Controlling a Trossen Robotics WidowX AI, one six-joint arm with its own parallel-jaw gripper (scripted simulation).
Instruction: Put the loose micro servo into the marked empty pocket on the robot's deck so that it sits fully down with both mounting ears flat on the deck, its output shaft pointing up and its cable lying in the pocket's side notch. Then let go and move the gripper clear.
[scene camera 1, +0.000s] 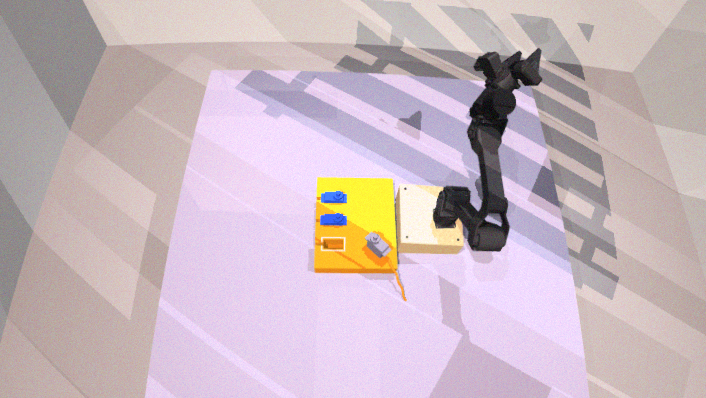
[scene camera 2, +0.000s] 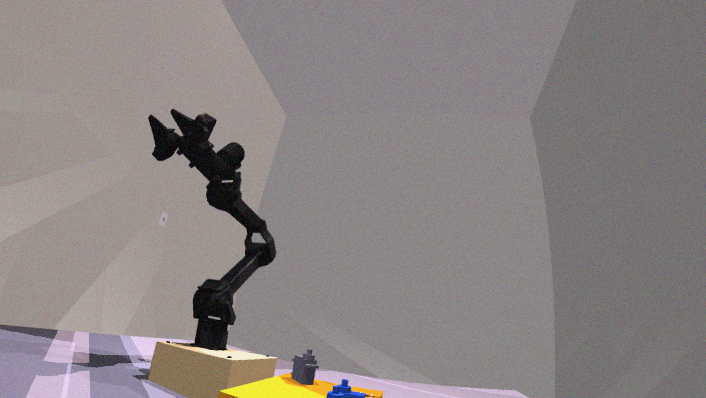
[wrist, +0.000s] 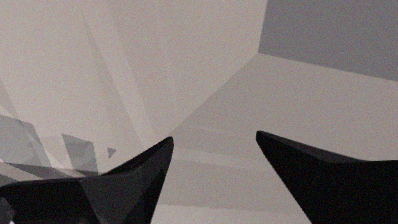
Observation:
My gripper is open, holding nothing. Also in view: a yellow deck.
My gripper shows as well in scene camera 1 and in the wrist view.

